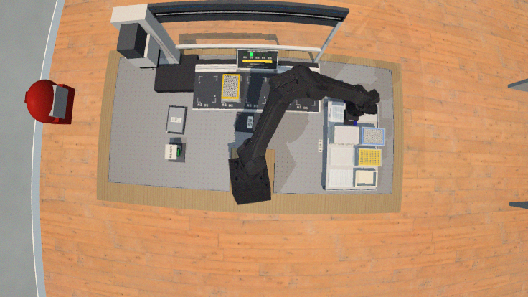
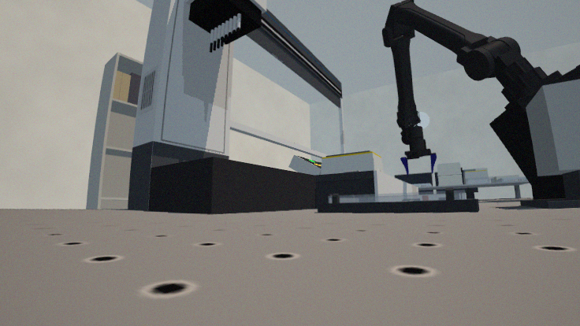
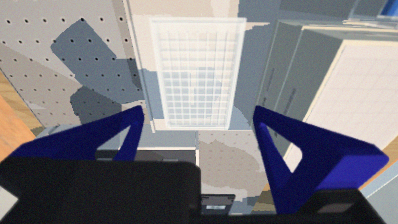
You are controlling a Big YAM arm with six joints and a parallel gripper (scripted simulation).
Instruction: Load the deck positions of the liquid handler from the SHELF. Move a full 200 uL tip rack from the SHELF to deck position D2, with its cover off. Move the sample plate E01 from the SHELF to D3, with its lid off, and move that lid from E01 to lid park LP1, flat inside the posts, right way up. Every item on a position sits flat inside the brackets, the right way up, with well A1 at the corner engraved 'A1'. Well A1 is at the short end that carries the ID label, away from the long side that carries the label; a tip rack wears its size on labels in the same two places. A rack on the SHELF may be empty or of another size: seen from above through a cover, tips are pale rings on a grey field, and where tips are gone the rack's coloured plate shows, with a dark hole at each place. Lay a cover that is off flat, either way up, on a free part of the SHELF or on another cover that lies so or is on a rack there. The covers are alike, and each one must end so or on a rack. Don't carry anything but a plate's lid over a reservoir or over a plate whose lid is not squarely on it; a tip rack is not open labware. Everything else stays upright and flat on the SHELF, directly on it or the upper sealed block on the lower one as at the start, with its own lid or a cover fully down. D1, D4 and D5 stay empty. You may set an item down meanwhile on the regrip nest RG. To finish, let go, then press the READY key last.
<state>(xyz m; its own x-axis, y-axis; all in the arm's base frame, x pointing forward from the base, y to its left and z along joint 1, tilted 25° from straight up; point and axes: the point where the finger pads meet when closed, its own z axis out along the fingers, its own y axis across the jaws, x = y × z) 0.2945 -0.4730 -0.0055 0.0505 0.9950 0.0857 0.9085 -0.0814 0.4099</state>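
My gripper is now 6 cm above the sample plate. The rest, counted from my hand: shelf 17 cm behind, 7 cm below, 6 cm to the right; then white sealed block 11 cm behind, 1 cm to the left; then clear tip rack cover 21 cm behind, 5 cm below, 1 cm to the left.
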